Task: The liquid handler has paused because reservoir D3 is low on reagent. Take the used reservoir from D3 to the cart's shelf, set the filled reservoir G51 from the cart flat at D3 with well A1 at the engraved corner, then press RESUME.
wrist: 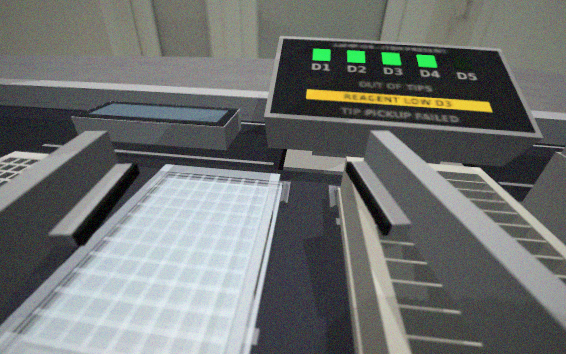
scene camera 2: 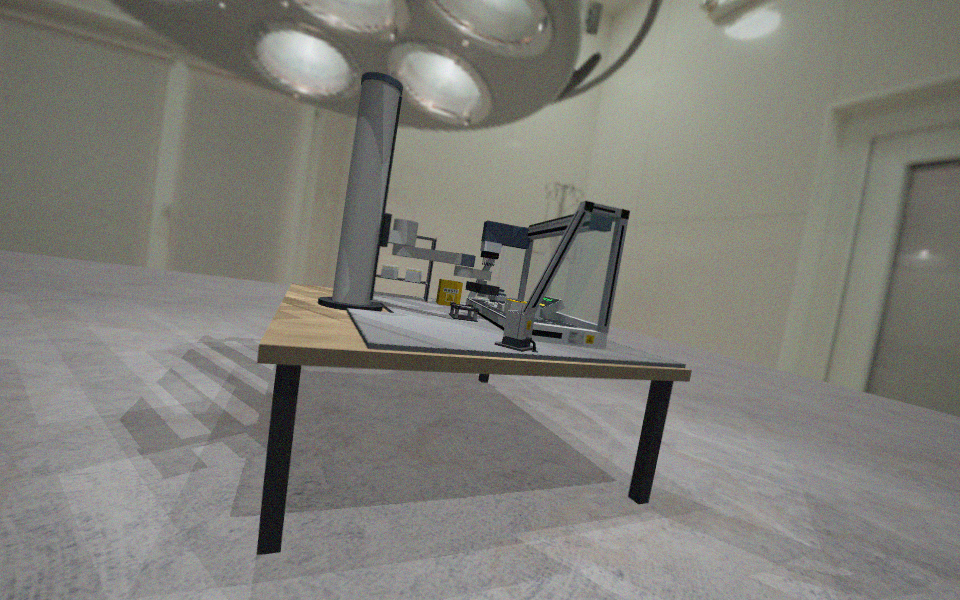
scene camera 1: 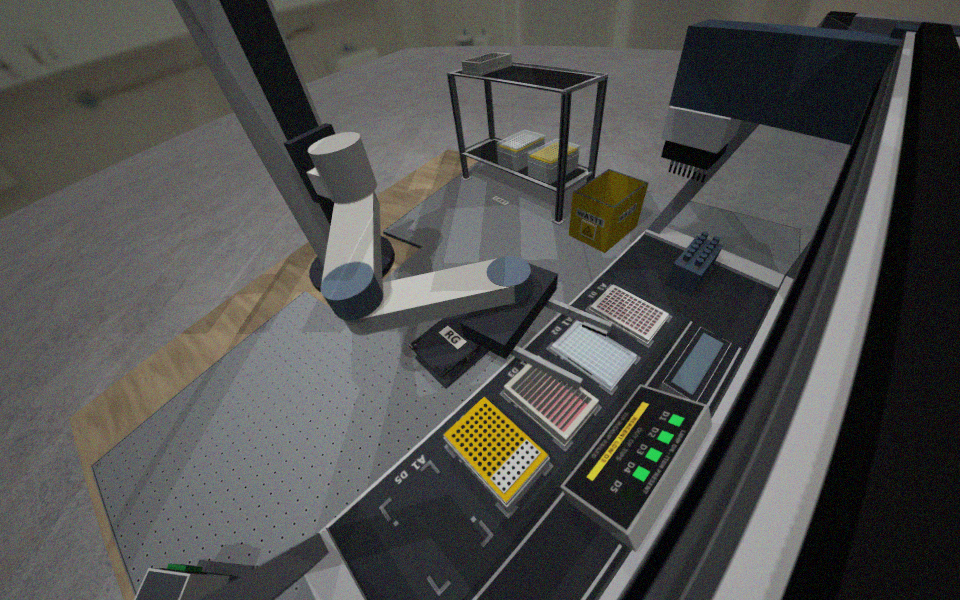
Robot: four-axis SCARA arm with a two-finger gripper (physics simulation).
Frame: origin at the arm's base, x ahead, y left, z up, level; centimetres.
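Seen in the pictures: gripper, fingertip midpoint: [wrist: 245, 150] [scene camera 2: 511, 299] [scene camera 1: 596, 354]; arm's base at its link origin: [scene camera 2: 350, 306].
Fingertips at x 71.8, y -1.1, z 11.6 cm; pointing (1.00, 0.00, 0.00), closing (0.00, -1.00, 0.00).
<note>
Offsets run from my fingertips to a thing's top centre. "spot": to the spot under its first point.
The used reservoir {dz -2.1, dx -3.6, dy -9.0 cm} [scene camera 1: 552, 401] [wrist: 365, 265] sits at D3, with pink liquid in part of its troughs. My gripper [scene camera 1: 596, 353] [wrist: 245, 150] is open and empty. Its fingers are above the deck, one on each side of the pale plate {dz -3.8, dx -1.2, dy +3.2 cm} [scene camera 1: 594, 353] [wrist: 165, 250] at D2; the right finger in the wrist view overlaps the reservoir's near edge. A grey open-topped container {dz +27.8, dx -60.0, dy +60.0 cm} [scene camera 1: 486, 63] lies on the top shelf of the cart {dz +25.3, dx -47.3, dy +56.9 cm} [scene camera 1: 563, 148]; no G51 label is readable. The status panel {spot: dz +2.4, dx +11.2, dy -13.8 cm} [scene camera 1: 640, 463] [wrist: 400, 80] shows REAGENT LOW D3 in yellow. No RESUME label is readable.
A red-welled plate {dz -3.8, dx +1.2, dy +15.4 cm} [scene camera 1: 630, 312] is at D1 and a yellow tip rack {dz +1.3, dx -6.0, dy -21.1 cm} [scene camera 1: 495, 449] at D4. The pipetting head {dz +27.6, dx +1.5, dy +35.6 cm} [scene camera 1: 697, 130] hangs beyond D1. The RG stand [scene camera 1: 451, 337] [scene camera 2: 463, 311] is beside the deck. The waste bin {dz +3.2, dx -14.9, dy +46.3 cm} [scene camera 1: 594, 222] [scene camera 2: 449, 291] stands near the cart.
</note>
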